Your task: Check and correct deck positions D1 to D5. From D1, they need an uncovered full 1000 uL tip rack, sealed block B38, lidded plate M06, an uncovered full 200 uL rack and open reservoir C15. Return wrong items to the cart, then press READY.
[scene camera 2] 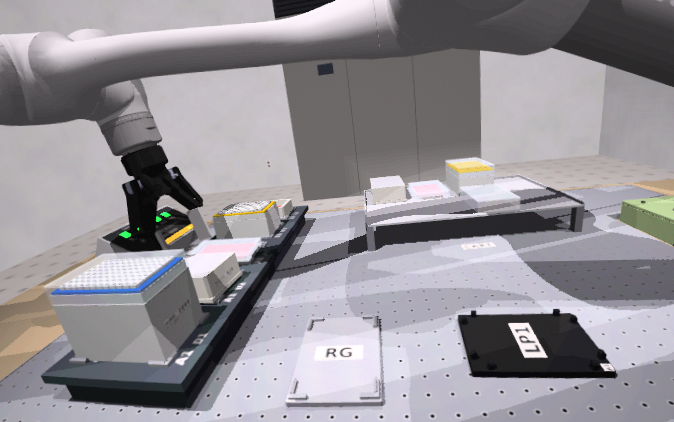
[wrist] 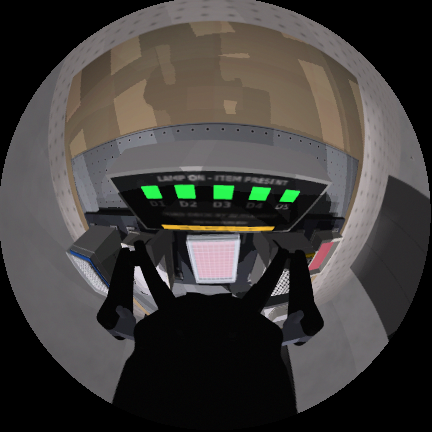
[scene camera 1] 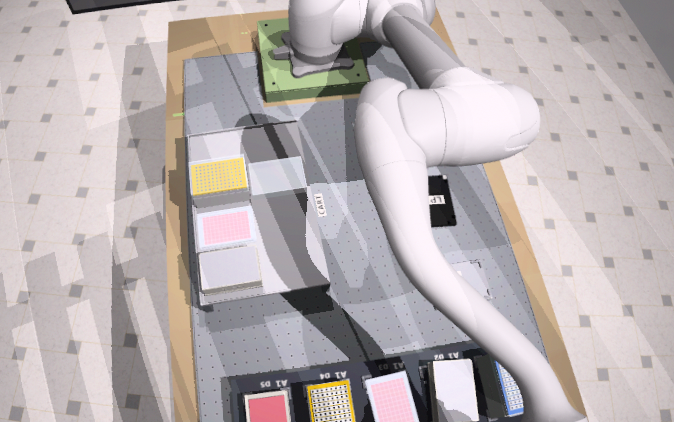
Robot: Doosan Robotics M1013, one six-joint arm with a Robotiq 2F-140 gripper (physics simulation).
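Places are measured from the arm's base along level axes (x ahead, y left, z up), in centimetres.
Where they show: gripper, between the fingertips: point(scene camera 2: 189, 251) point(wrist: 211, 233); arm's base, origin of its link: point(scene camera 1: 316, 51).
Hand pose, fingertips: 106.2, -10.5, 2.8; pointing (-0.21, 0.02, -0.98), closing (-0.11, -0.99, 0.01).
Each offset is from my fingertips to the centre of the thing, as dx, dy, dz. "spot": to the spot under its first point.
My gripper point(scene camera 2: 172, 230) point(wrist: 211, 233) is open and empty, its fingers spread on either side of D3, near the panel. At D1 stands a blue-edged tip rack {-4.5, +24.7, +7.4} point(scene camera 1: 511, 392) point(scene camera 2: 125, 322) point(wrist: 89, 270); a clear shell seems to show around its top. At D2 is a white block {-6.5, +13.0, +0.7} point(scene camera 1: 455, 387) point(scene camera 2: 215, 277). At D3 lies a pink plate {-7.4, +0.4, -0.2} point(scene camera 1: 391, 400) point(scene camera 2: 227, 248) point(wrist: 216, 260). At D4 is a yellow-edged rack {-9.0, -12.2, +1.5} point(scene camera 1: 330, 402) point(scene camera 2: 247, 223) filled with tips. At D5 is a red reservoir {-10.6, -24.5, -0.2} point(scene camera 1: 267, 410) point(wrist: 322, 256). Item codes are unreadable.
The panel {spot: +5.4, -1.5, +4.5} point(wrist: 220, 215) shows green lamps D1 to D5 and a yellow bar. The cart point(scene camera 1: 285, 277) point(scene camera 2: 525, 182) bears a yellow rack {-65.3, -23.7, +5.1} point(scene camera 1: 219, 176), pink plate {-54.5, -24.5, +0.6} point(scene camera 1: 226, 227), pale block {-43.8, -25.3, +1.4} point(scene camera 1: 230, 267) and clear piece {-64.3, -10.3, +0.6} point(scene camera 1: 277, 175). LP1 {-52.1, +27.4, -5.7} point(scene camera 2: 565, 350) and RG {-29.5, +25.6, -6.0} point(scene camera 2: 345, 377) lie nearby.
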